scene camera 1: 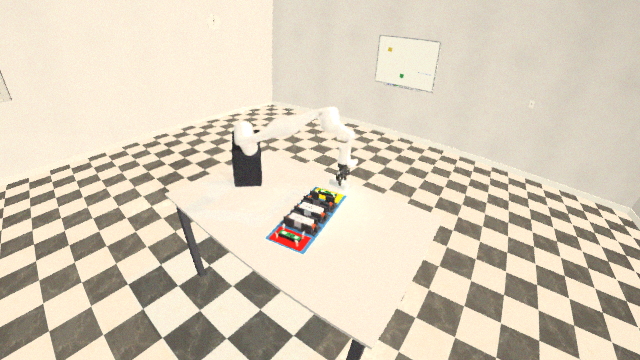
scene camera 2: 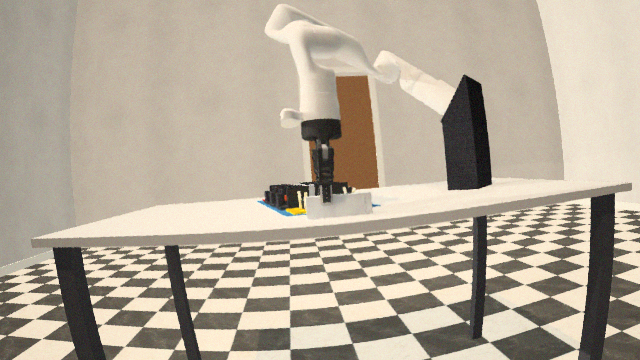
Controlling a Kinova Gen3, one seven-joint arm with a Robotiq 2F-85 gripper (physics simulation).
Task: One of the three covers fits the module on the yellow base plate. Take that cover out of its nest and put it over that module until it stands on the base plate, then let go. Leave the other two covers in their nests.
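Frame: origin at the arm's base, x ahead, y left, z up, level; millimetres.
Seen in the pictures: gripper, fingertip midpoint: (scene camera 1: 342, 184) (scene camera 2: 325, 205); arm's base, origin of the base link: (scene camera 1: 249, 147) (scene camera 2: 455, 107).
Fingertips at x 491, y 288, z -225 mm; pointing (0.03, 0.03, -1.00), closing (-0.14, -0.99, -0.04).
Offsets run from my fingertips to a thing's middle. "pt": to the spot under its first point. Level surfaces: height alone.
My gripper (scene camera 1: 342, 183) (scene camera 2: 326, 197) points down and is shut on a white cover @(dz -2, dx -23, dy +3 mm) (scene camera 1: 345, 187) (scene camera 2: 351, 205), which is low at the table, just past the yellow end of the board; one finger shows on its near face in scene camera 2. The yellow base plate @(dz -19, dx -33, dy -142 mm) (scene camera 1: 340, 198) (scene camera 2: 295, 211) carries a small green module @(pt dz +4, dx -31, dy -144 mm) (scene camera 1: 327, 192) with pale posts near it. Two other white covers @(dz +8, dx -18, dy -357 mm) (scene camera 1: 311, 209) @(pt dz +27, dx +7, dy -480 mm) (scene camera 1: 302, 221) lie in black nests in the middle of the board. A dark nest @(pt dz -15, dx -32, dy -225 mm) (scene camera 1: 320, 201) between them and the yellow plate shows no white cover. The far finger is hidden.
A red base plate @(dz -19, dx -4, dy -573 mm) (scene camera 1: 288, 243) with a green module @(pt dz +5, dx +2, dy -576 mm) (scene camera 1: 290, 235) and pale posts is at the opposite end of the blue board (scene camera 1: 306, 249). The black arm pedestal (scene camera 1: 247, 167) (scene camera 2: 467, 145) stands on the white table @(dz -23 mm) (scene camera 1: 350, 280) (scene camera 2: 190, 222). The nests' black walls stand up from the board.
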